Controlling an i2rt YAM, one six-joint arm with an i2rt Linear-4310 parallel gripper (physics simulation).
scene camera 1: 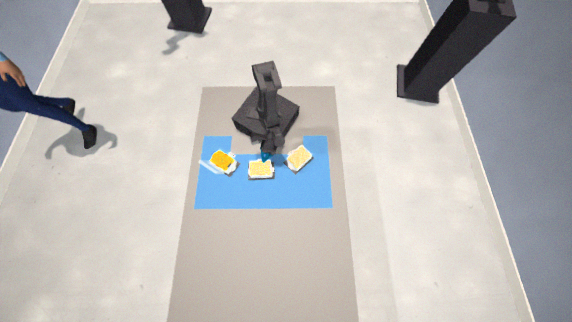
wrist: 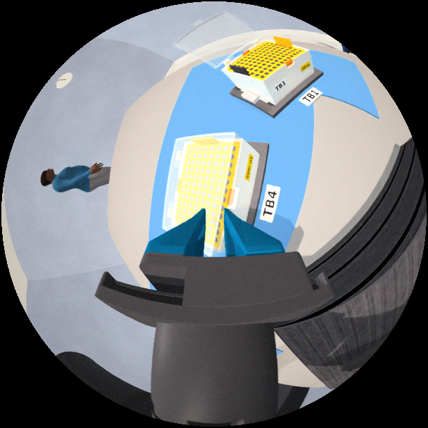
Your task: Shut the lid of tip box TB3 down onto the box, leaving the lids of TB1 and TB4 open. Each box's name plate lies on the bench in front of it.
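Places are measured from the arm's base along level axes (x down, y right, z back), in centimetres.
Pixels of known places: gripper, fingertip midpoint: (scene camera 1: 263, 161).
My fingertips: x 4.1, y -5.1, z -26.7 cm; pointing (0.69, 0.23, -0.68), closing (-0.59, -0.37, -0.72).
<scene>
Behind a point stands the place of what it marks.
TB1 (scene camera 1: 222, 160) @(x 5.5, y 18.2, z -30.0 cm) (wrist: 280, 82) stands at the left in the scene view, its clear lid (scene camera 1: 210, 167) @(x -3.3, y 19.9, z -37.6 cm) (wrist: 215, 40) swung open. TB4 (scene camera 1: 261, 170) @(x 3.6, y -5.5, z -32.2 cm) (wrist: 246, 192) is the middle box. A clear lid (wrist: 172, 200) covers its pale yellow rack; whether it is fully down I cannot tell. The right-hand box (scene camera 1: 300, 158) @(x 3.6, y -25.6, z -21.1 cm), TB3 by elimination, also looks pale on top; its lid position is unclear and its name plate cannot be read. It does not show in the wrist view. My gripper (scene camera 1: 265, 157) @(x 4.1, y -5.1, z -26.7 cm) (wrist: 214, 213) is shut and holds nothing visible, its teal tips at TB4's rear edge in the scene view.
The name plates of TB1 (wrist: 310, 96) and TB4 (wrist: 270, 202) lie beside their boxes. A blue mat (scene camera 1: 265, 195) @(x 11.3, y -9.7, z -44.2 cm) (wrist: 200, 110) lies on the grey-brown bench (scene camera 1: 260, 260) @(x 11.6, y -14.5, z -77.5 cm). Dark posts (scene camera 1: 185, 15) (scene camera 1: 450, 50) stand behind; a person (scene camera 1: 40, 105) is at the left.
</scene>
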